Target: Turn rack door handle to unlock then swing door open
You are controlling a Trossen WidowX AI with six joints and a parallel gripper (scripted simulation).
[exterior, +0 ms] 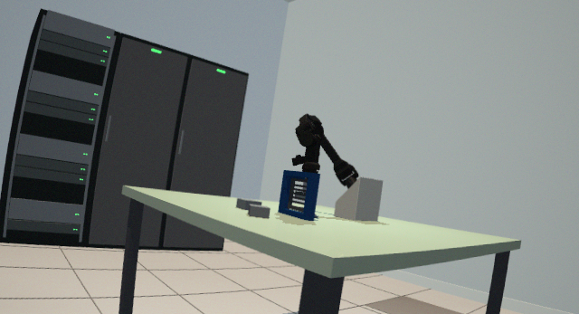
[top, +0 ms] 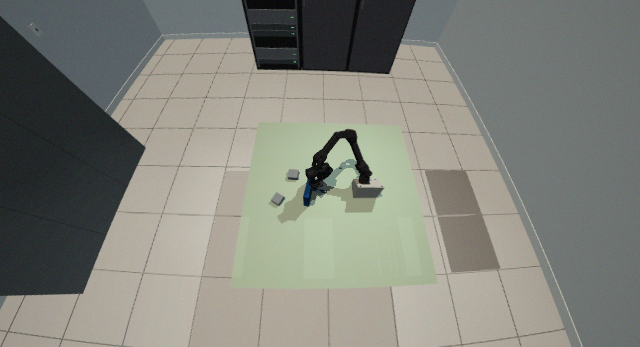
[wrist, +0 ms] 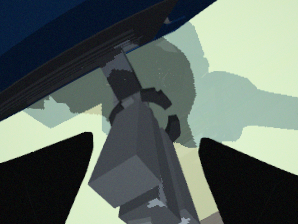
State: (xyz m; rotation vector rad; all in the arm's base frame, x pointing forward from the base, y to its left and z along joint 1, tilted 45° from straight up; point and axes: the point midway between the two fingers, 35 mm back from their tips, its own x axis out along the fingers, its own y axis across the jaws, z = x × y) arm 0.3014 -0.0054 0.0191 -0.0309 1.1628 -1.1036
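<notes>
My gripper tip is now 10 mm to the right of the grey handle and 20 mm above it.
</notes>
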